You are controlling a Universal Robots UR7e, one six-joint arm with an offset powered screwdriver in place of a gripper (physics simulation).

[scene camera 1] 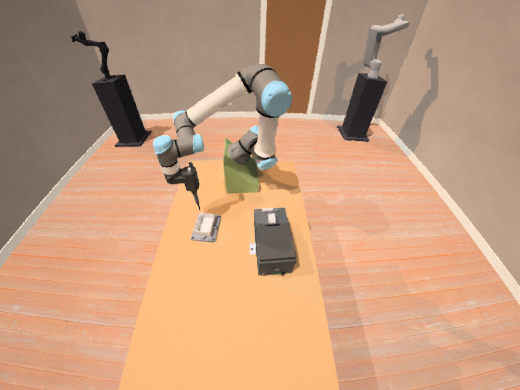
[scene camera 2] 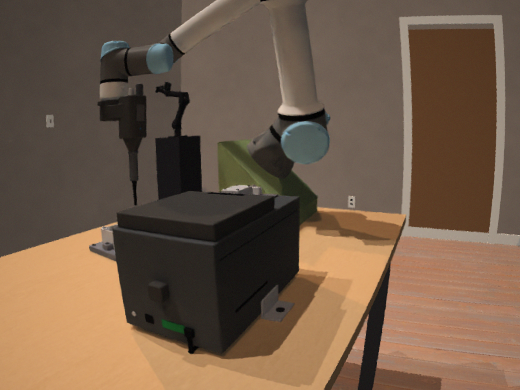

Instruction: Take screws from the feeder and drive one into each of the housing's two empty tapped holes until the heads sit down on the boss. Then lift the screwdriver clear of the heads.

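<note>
The screwdriver (scene camera 1: 199, 208) (scene camera 2: 135, 203) points straight down, its bit tip close above the far left corner of the housing in scene camera 1. Whether a screw sits on the tip is too small to tell. The housing (scene camera 1: 206, 226) (scene camera 2: 107, 236), a grey plate with a pale raised block, lies on the table left of the feeder; in scene camera 2 the feeder hides most of it. Its holes and screw heads cannot be made out. The feeder (scene camera 1: 274, 241) (scene camera 2: 167, 270) is a dark box with a pale pick-up part at its far end.
A green wedge-shaped mount (scene camera 1: 240, 177) (scene camera 2: 232, 155) stands at the arm's base, behind the feeder. A small metal bracket (scene camera 1: 252, 248) sticks out from the feeder's left side, and another bracket (scene camera 2: 278, 307) from its right. The table (scene camera 1: 225, 325) (scene camera 2: 55, 310) carries all these.
</note>
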